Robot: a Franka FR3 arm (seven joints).
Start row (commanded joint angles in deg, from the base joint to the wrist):
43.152, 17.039, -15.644, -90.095, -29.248, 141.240, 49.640
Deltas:
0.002, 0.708, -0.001, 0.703, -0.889, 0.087, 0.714
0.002, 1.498, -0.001, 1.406, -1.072, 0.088, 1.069
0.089, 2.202, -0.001, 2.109, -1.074, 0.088, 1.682
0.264, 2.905, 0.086, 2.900, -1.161, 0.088, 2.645
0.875, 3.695, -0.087, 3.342, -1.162, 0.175, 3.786
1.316, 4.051, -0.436, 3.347, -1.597, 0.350, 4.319
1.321, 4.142, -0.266, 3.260, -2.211, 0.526, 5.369
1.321, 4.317, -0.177, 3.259, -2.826, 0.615, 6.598
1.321, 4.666, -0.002, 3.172, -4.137, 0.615, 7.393
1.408, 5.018, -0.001, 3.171, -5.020, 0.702, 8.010
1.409, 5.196, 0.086, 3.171, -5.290, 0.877, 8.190
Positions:
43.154, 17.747, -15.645, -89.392, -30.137, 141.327, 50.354
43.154, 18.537, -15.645, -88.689, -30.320, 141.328, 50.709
43.241, 19.241, -15.645, -87.986, -30.322, 141.328, 51.322
43.416, 19.944, -15.558, -87.195, -30.409, 141.328, 52.285
44.027, 20.734, -15.731, -86.753, -30.410, 141.415, 53.426
44.468, 21.090, -16.080, -86.748, -30.845, 141.590, 53.959
44.473, 21.181, -15.910, -86.835, -31.459, 141.766, 55.009
44.473, 21.356, -15.821, -86.836, -32.074, 141.855, 56.238
44.473, 21.705, -15.646, -86.923, -33.385, 141.855, 57.033
44.560, 22.057, -15.645, -86.924, -34.268, 141.942, 57.650
44.561, 22.235, -15.558, -86.924, -34.538, 142.117, 57.830

